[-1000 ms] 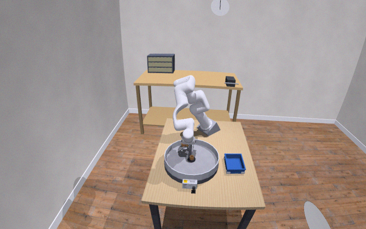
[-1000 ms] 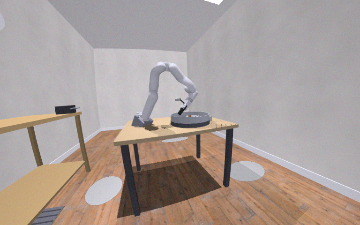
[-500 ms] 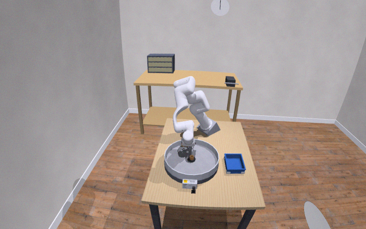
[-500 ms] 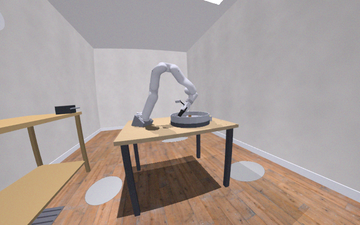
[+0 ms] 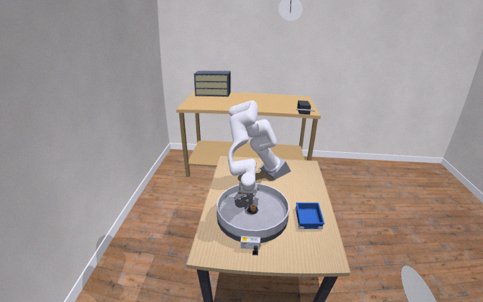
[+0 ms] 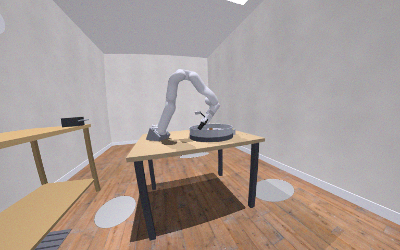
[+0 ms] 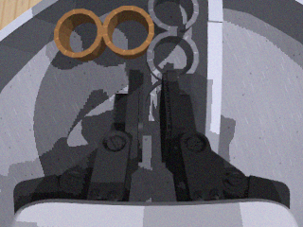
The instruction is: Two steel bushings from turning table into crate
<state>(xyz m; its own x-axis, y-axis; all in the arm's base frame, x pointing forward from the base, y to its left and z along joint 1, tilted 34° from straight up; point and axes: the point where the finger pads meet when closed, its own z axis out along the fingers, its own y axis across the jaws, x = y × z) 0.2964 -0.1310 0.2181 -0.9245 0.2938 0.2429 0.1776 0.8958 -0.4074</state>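
The blue crate is 35 cm to the left of my hand, 19 cm ahead of it and 8 cm below it. Round my hand: grey round turning table (13 cm ahead, 5 cm below, 1 cm to the left).
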